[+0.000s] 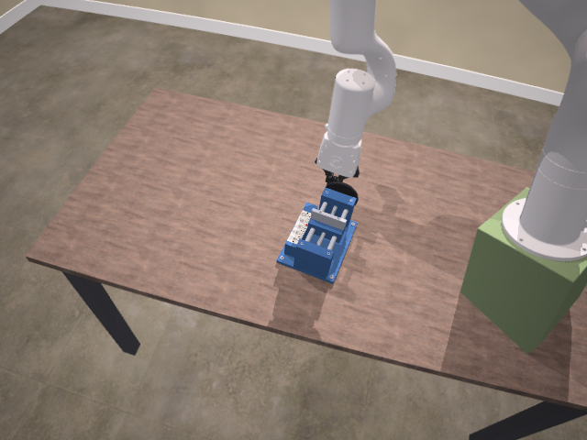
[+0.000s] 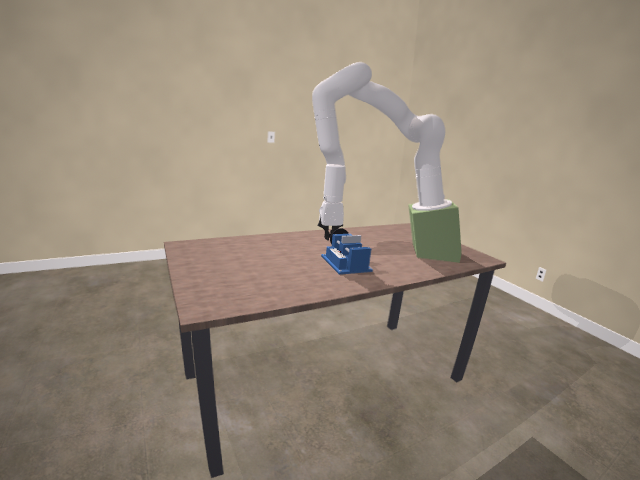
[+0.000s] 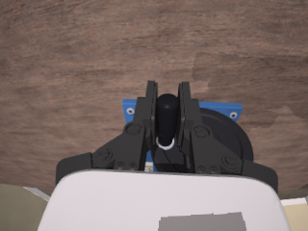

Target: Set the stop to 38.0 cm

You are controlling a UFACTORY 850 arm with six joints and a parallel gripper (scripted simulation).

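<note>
Now: the black handwheel 2 cm to the left of my hand and 1 cm behind it. Also, from my hand: grey stop block (16 cm to the left, 1 cm behind, 1 cm above).
</note>
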